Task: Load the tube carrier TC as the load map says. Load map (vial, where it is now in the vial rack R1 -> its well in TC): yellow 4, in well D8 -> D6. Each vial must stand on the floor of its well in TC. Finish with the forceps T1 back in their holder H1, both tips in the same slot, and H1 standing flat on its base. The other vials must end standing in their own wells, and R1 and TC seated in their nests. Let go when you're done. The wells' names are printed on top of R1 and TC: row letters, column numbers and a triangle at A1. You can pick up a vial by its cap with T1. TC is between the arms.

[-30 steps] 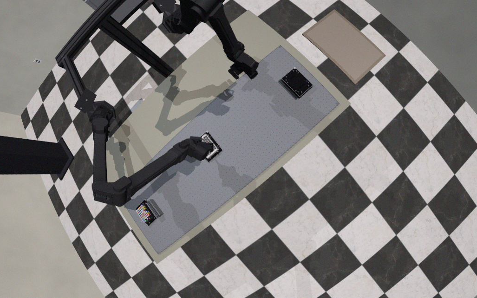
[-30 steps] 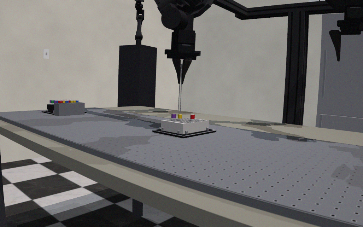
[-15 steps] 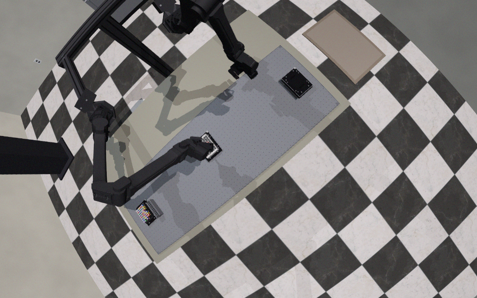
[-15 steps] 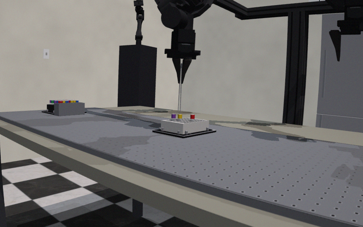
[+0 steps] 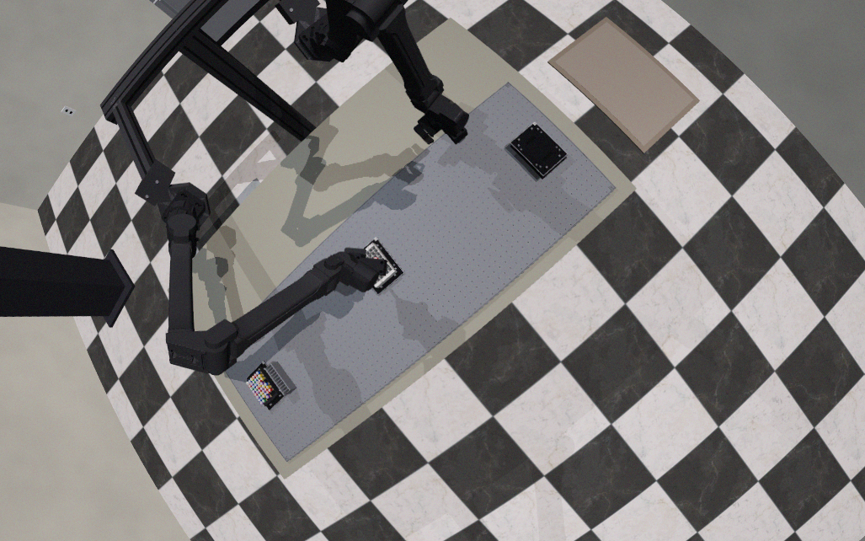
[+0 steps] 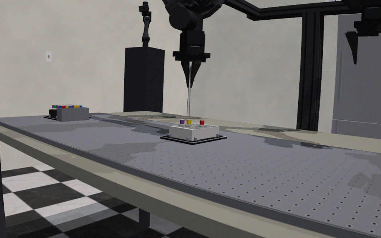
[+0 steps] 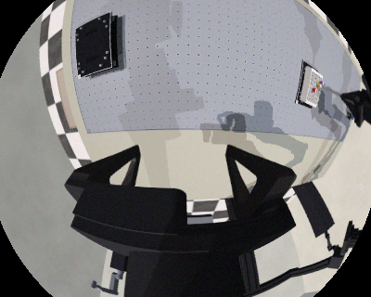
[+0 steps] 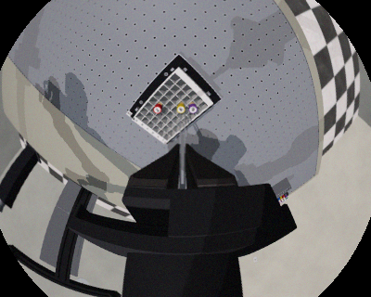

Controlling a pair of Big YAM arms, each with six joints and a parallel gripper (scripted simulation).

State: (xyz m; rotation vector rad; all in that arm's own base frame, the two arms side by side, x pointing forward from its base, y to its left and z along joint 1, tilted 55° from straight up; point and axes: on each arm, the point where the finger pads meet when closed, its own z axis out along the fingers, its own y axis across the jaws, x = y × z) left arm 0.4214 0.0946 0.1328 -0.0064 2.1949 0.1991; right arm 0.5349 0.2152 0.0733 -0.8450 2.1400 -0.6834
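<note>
My right hand is 2 cm past the white tube carrier TC, 1 cm to the right of it and 13 cm above it. The rest, counted from my right hand: grey holder H1: 2 cm behind, 56 cm to the right, 14 cm below.
</note>
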